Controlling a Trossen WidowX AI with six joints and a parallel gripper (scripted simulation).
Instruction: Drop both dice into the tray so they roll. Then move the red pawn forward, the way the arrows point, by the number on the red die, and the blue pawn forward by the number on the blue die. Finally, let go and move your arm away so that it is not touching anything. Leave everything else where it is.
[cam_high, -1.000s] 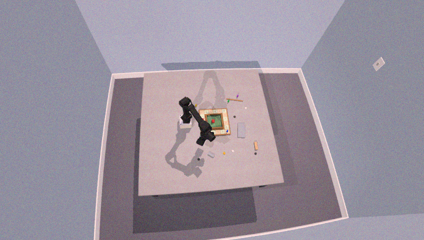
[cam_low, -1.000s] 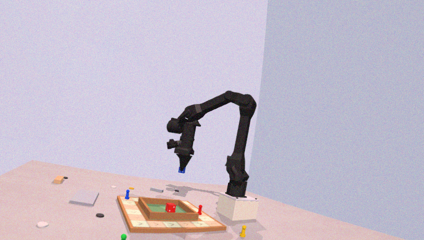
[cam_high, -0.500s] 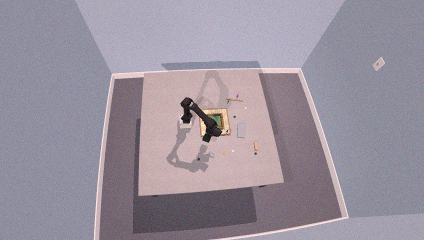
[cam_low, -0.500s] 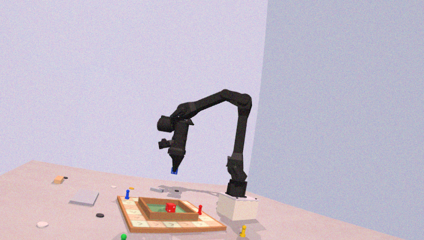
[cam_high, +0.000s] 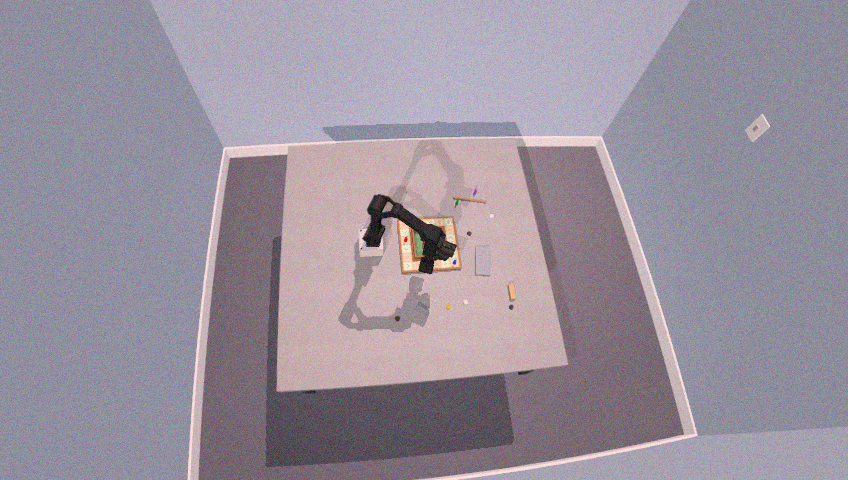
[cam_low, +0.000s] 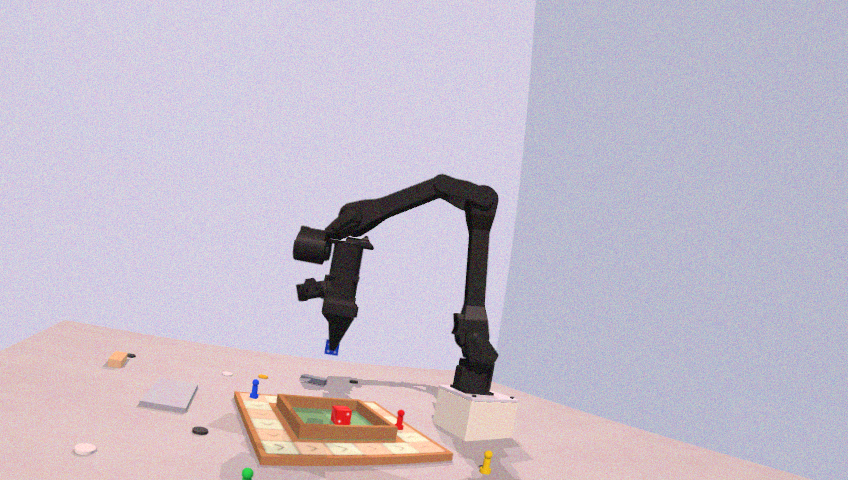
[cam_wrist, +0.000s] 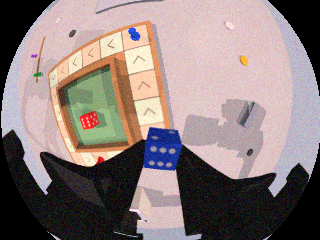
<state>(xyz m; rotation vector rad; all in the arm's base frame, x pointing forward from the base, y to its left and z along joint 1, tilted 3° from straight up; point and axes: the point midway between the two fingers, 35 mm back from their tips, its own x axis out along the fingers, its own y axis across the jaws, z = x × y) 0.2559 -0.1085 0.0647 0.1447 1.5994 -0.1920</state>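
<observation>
The red pawn is 150 mm to the left of my gripper tip, 100 mm behind it and 90 mm below it. The rest, counted from my gripper tip: grey slab 280 mm ahead, 110 mm below, 50 mm to the left; then blue pawn 140 mm ahead, 90 mm below, 30 mm to the left; then small grey block 200 mm to the right, 110 mm below, 20 mm behind.
</observation>
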